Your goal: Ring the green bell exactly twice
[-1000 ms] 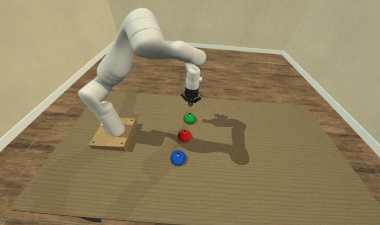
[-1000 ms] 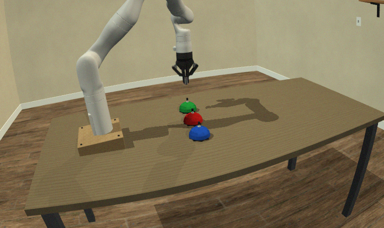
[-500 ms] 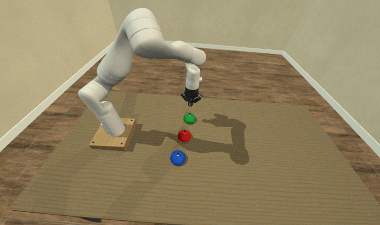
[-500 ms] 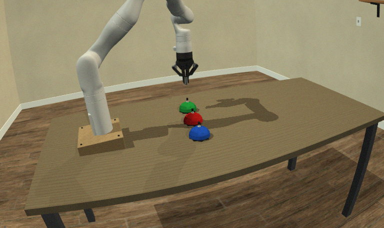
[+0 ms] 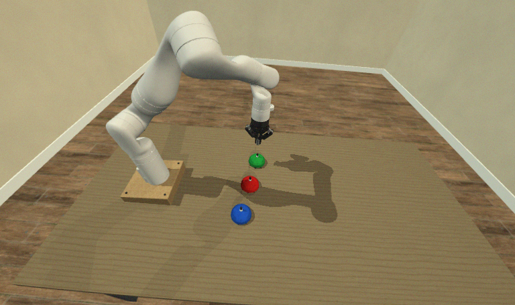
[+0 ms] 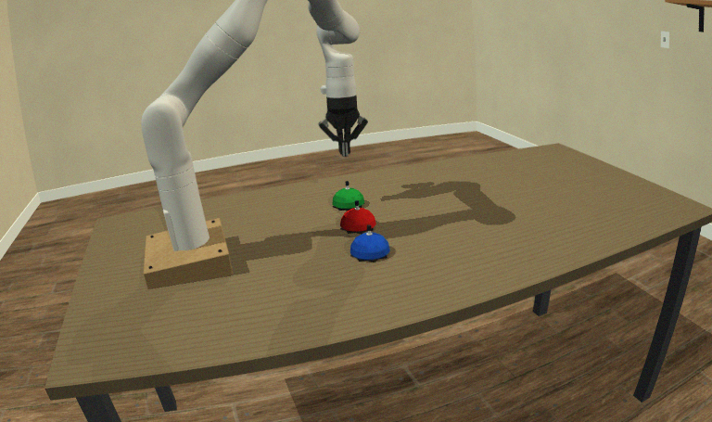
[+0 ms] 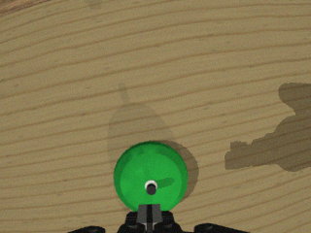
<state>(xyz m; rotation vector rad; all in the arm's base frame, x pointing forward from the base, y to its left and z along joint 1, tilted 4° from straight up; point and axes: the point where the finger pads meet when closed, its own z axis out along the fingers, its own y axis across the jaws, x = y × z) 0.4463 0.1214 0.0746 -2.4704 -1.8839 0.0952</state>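
Right now my hand is 110 mm above the green bell. The rest, counted from my hand: red bell (140 mm to the right, 110 mm below, 40 mm behind); blue bell (280 mm to the right, 110 mm below, 80 mm behind).
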